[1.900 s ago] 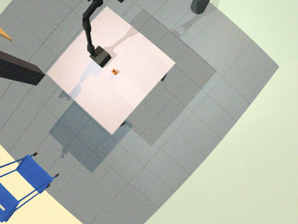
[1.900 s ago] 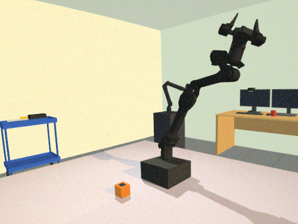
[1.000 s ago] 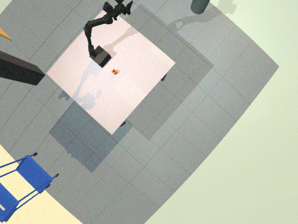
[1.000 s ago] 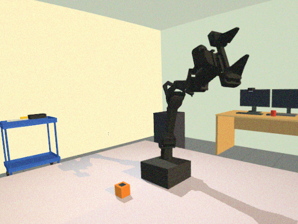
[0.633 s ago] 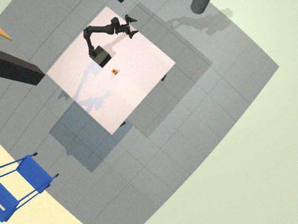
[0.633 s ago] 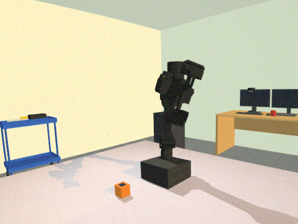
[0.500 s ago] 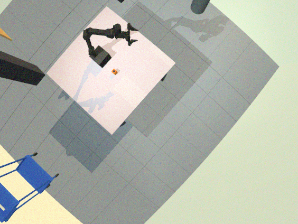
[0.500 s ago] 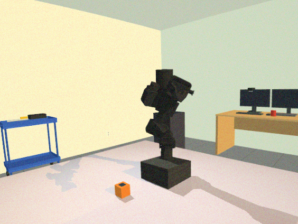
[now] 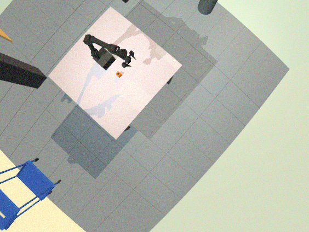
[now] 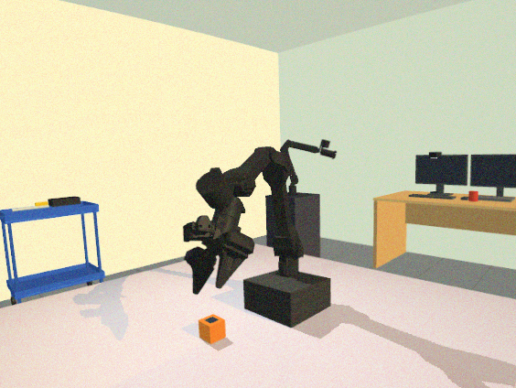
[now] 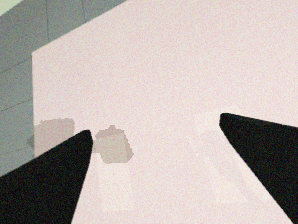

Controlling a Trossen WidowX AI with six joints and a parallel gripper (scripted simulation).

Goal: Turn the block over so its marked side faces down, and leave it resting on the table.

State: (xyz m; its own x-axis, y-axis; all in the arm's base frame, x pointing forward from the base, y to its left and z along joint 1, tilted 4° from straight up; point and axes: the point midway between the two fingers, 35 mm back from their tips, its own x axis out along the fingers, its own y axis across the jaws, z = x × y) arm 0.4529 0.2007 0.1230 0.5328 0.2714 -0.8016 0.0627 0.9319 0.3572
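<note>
My gripper tip is now 14 cm past the orange block, 19 cm to the left of it and 19 cm above it.
</note>
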